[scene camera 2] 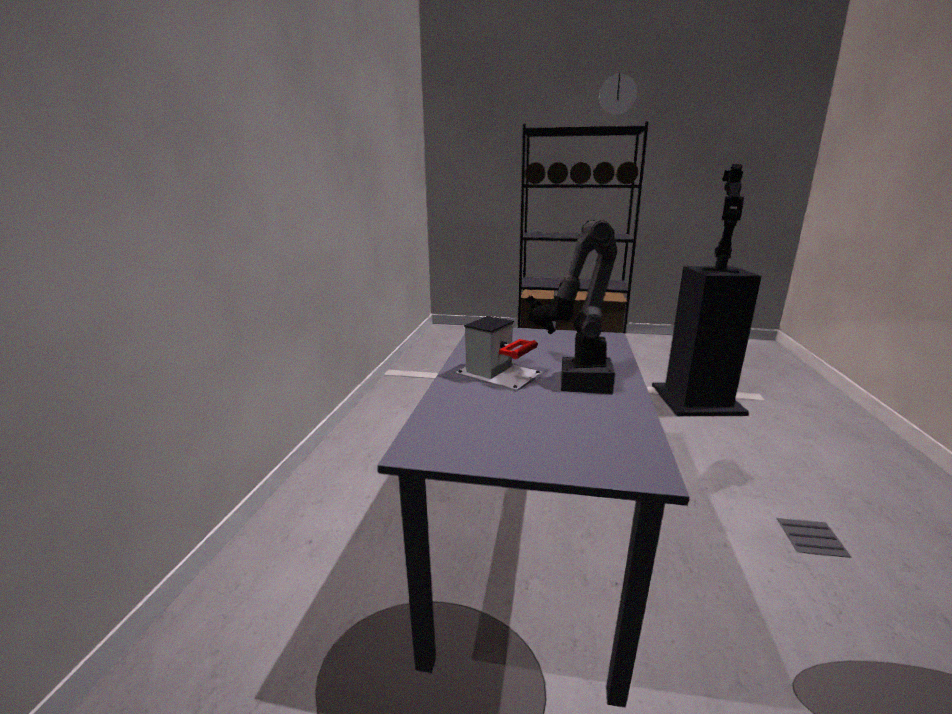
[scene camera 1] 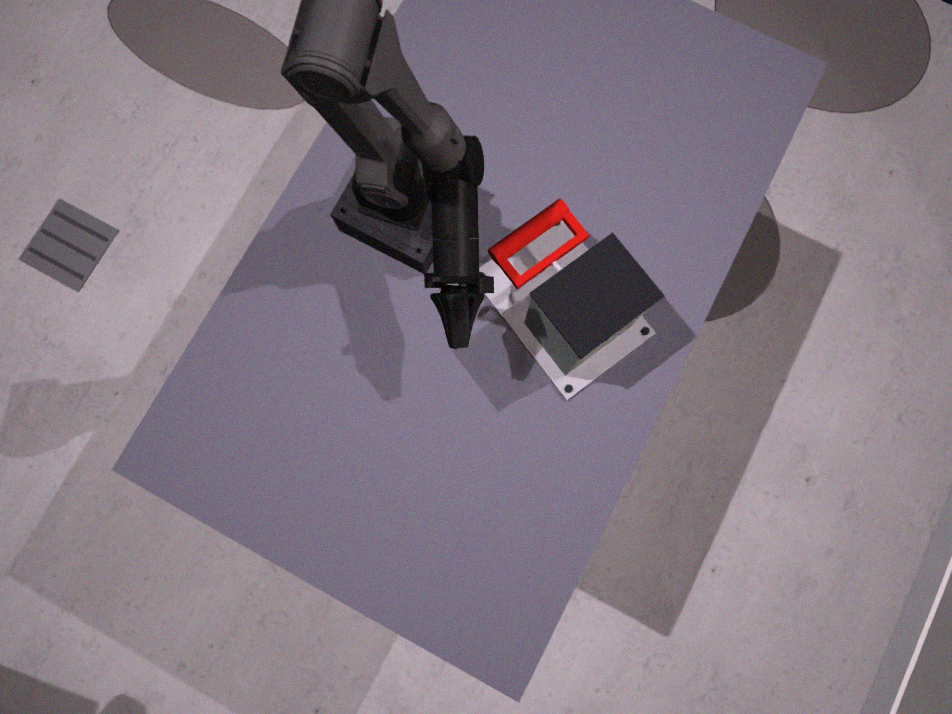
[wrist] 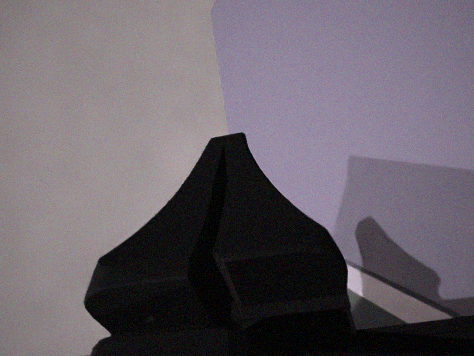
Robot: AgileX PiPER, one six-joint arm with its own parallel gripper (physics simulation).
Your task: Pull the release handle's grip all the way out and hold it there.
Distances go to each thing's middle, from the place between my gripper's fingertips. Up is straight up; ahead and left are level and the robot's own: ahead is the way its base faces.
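White base plate (scene camera 1: 512, 304): 0.15 m below my hand, 0.11 m ahead of it, 0.14 m to the left of it.
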